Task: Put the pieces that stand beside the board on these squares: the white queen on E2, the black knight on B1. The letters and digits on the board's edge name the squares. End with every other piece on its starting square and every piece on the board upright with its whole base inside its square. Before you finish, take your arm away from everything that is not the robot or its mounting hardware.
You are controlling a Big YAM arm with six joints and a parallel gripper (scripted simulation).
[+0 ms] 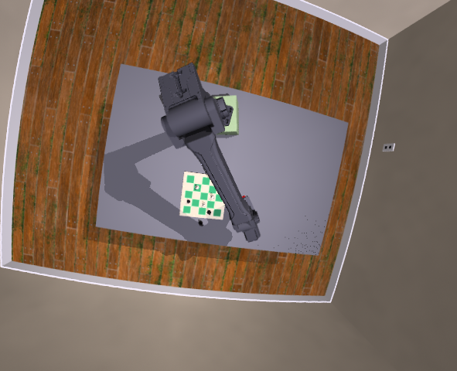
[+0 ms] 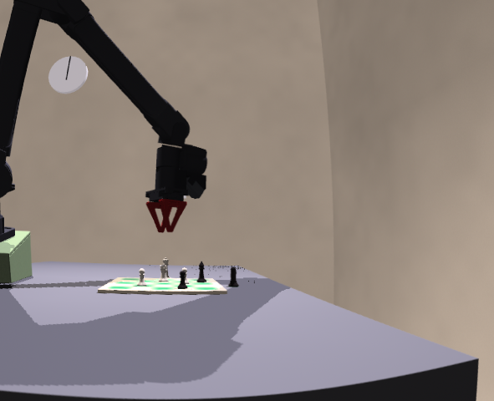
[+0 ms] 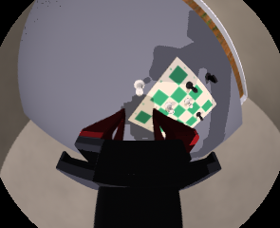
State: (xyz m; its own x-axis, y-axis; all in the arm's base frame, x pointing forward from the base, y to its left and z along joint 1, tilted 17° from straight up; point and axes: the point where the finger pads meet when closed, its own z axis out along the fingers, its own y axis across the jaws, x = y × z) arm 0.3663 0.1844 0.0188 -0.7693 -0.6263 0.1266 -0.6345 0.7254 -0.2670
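Now: the green-and-cream chessboard 2 cm ahead of my hand, 14 cm to the right of it and 12 cm below it.
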